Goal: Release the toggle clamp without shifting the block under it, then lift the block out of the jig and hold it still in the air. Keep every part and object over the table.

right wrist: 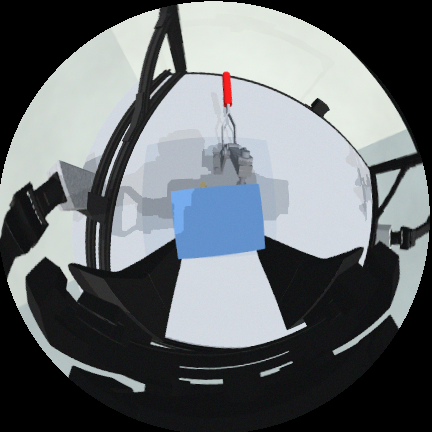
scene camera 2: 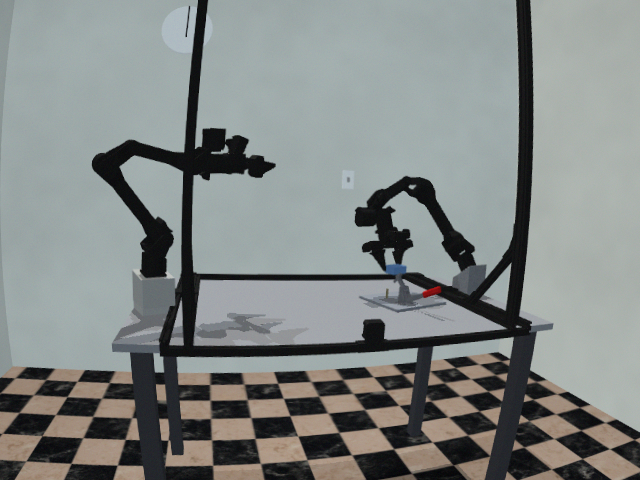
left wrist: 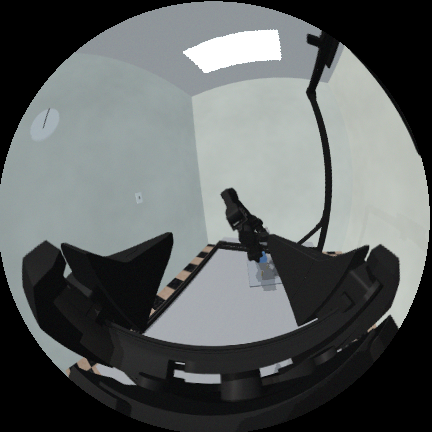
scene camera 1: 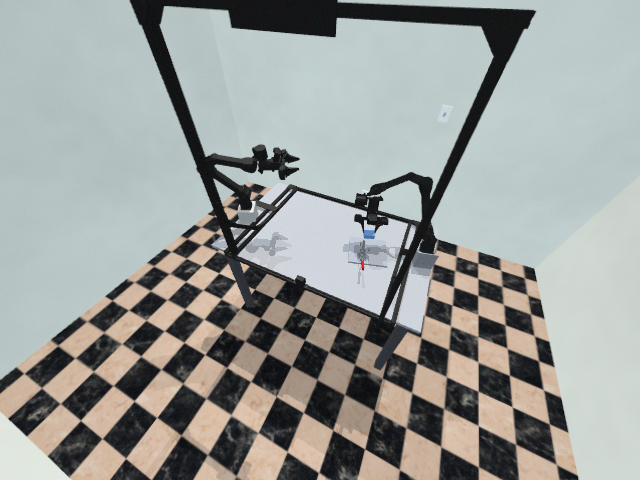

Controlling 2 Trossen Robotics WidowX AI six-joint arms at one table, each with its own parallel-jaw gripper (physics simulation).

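Where they show: left gripper, between the fingertips: (scene camera 2: pixel 267 163) (left wrist: pixel 221 238) (scene camera 1: pixel 299 163); right gripper, between the fingertips: (right wrist: pixel 219 240) (scene camera 2: pixel 392 270) (left wrist: pixel 257 258) (scene camera 1: pixel 368 233); left arm's base, origin of its link: (scene camera 2: pixel 153 273) (scene camera 1: pixel 246 206); right arm's base, origin of its link: (right wrist: pixel 56 188) (scene camera 2: pixel 469 270) (scene camera 1: pixel 426 252).
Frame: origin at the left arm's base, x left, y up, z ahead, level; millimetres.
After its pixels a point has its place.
The blue block (scene camera 1: pixel 369 234) {x -257, y 10, z 741 mm} (scene camera 2: pixel 395 269) {x -264, y 2, z 718 mm} (left wrist: pixel 263 257) {x -248, y 9, z 717 mm} (right wrist: pixel 218 221) {x -244, y 10, z 743 mm} is in the air above the jig's base plate (scene camera 1: pixel 379 261) {x -365, y -98, z 799 mm} (scene camera 2: pixel 372 298) {x -220, y -98, z 663 mm} (right wrist: pixel 260 150) {x -342, y -98, z 640 mm}. My right gripper (scene camera 1: pixel 369 230) {x -227, y -10, z 745 mm} (scene camera 2: pixel 391 264) {x -227, y -10, z 745 mm} (right wrist: pixel 219 240) {x -227, y -10, z 745 mm} points down and is shut on the block. The grey toggle clamp (scene camera 1: pixel 362 251) {x -330, y -52, z 700 mm} (scene camera 2: pixel 404 294) {x -331, y -66, z 692 mm} (right wrist: pixel 232 160) {x -301, y -36, z 713 mm} stands on the plate, its arm raised and its red handle (scene camera 1: pixel 362 265) {x -452, y -21, z 678 mm} (scene camera 2: pixel 431 291) {x -445, y -32, z 677 mm} (right wrist: pixel 227 90) {x -428, y -32, z 686 mm} reaching outward. The block partly hides the clamp in the right wrist view. My left gripper (scene camera 1: pixel 298 164) {x -45, y 322, z 350 mm} (scene camera 2: pixel 273 165) {x -45, y 322, z 350 mm} (left wrist: pixel 221 238) {x -45, y 322, z 350 mm} is open and empty, high above the table's left side.
A brass pin (scene camera 2: pixel 386 293) {x -245, y -81, z 703 mm} (right wrist: pixel 203 185) stands on the plate near the clamp. The white table (scene camera 1: pixel 315 232) {x -125, y -106, z 438 mm} (scene camera 2: pixel 310 310) {x -205, y -106, z 413 mm} has a black rim frame with tall posts at its sides. A small black box (scene camera 1: pixel 299 281) {x -520, y -64, z 355 mm} (scene camera 2: pixel 373 330) {x -518, y -71, z 349 mm} sits on the front rim.
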